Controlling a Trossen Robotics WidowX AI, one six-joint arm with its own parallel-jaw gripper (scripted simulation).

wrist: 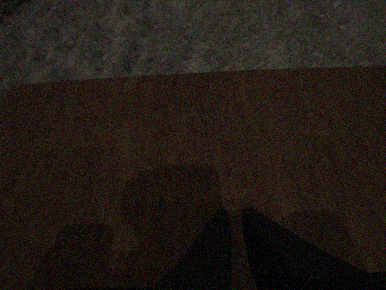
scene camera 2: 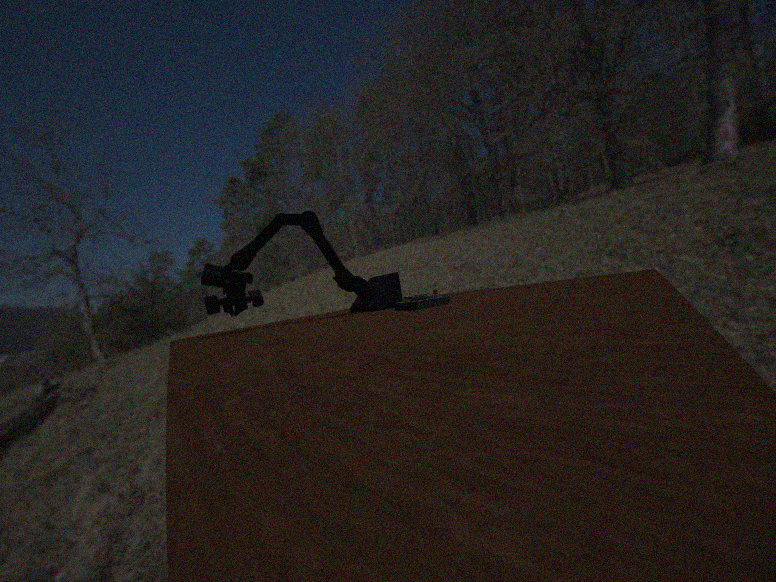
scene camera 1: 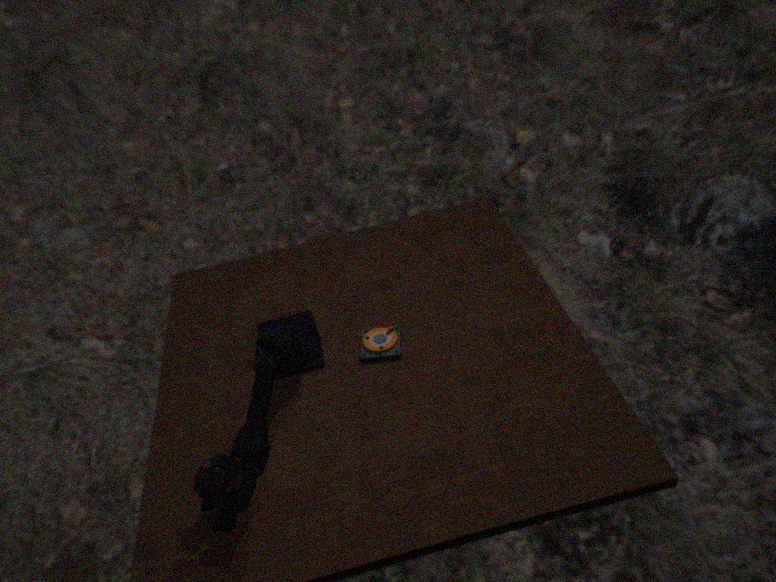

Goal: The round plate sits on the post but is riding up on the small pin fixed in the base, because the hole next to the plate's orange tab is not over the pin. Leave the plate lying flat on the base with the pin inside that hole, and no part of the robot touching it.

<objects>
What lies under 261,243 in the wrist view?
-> My gripper.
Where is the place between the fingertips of my gripper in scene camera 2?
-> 233,315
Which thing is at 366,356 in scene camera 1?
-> A base.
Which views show my gripper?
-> The wrist view, scene camera 2 and scene camera 1: all of them.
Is my gripper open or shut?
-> Shut.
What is my gripper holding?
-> Nothing.
</objects>
